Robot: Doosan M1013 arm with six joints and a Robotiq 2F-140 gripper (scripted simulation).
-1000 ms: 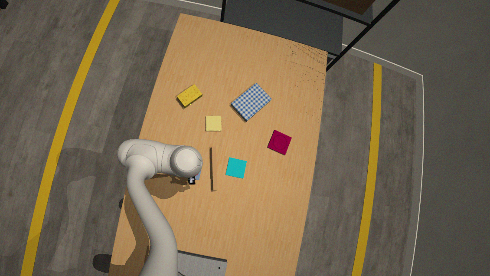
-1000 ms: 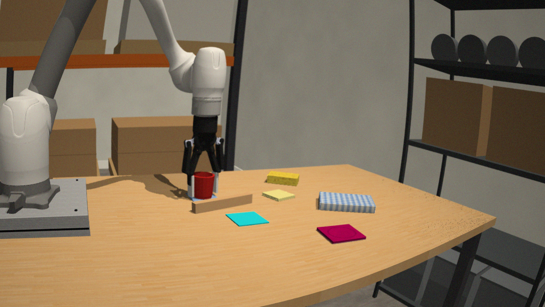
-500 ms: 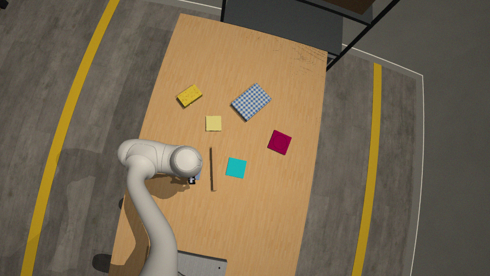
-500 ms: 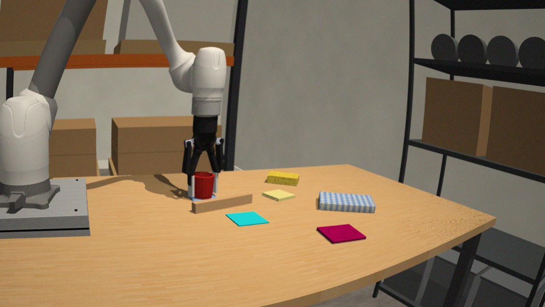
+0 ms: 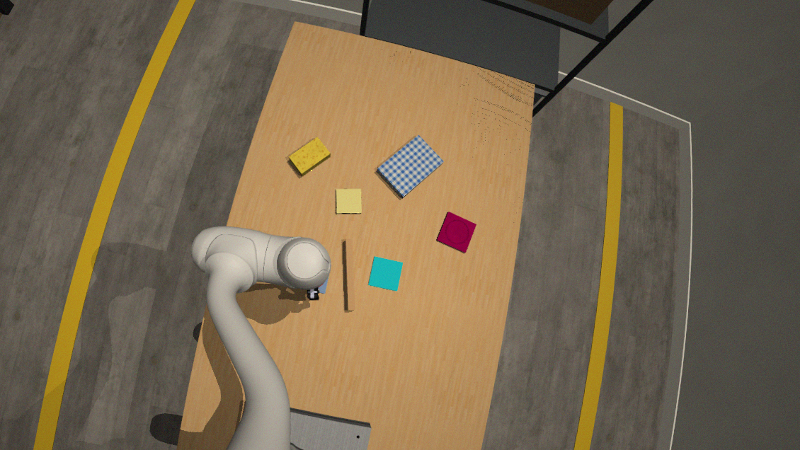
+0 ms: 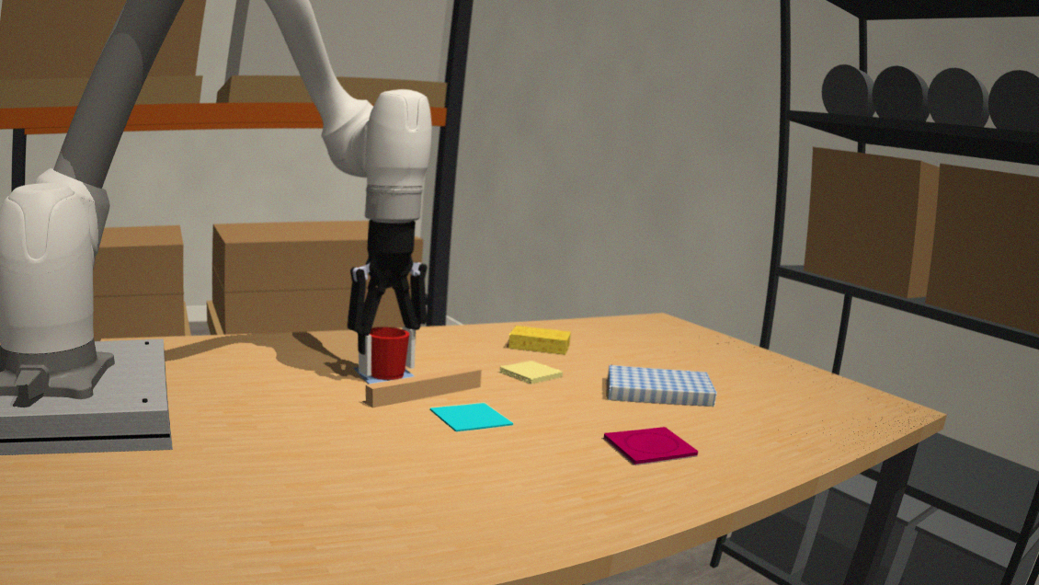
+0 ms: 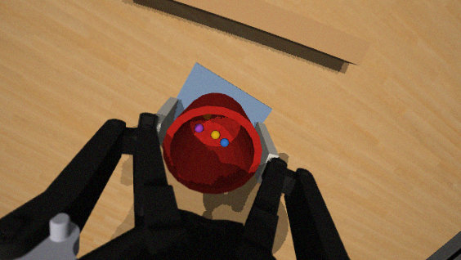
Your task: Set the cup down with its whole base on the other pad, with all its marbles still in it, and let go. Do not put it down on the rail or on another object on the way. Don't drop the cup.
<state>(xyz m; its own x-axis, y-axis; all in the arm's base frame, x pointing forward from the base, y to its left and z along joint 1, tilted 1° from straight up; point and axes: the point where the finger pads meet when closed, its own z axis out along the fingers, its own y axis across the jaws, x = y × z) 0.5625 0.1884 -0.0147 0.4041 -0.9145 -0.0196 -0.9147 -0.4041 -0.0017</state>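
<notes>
Right now the red cup is 2 cm below my hand. The rest, counted from my hand: wooden rail: 9 cm to the right, 4 cm ahead, 3 cm below; cyan pad: 19 cm to the right, 9 cm ahead, 5 cm below.
</notes>
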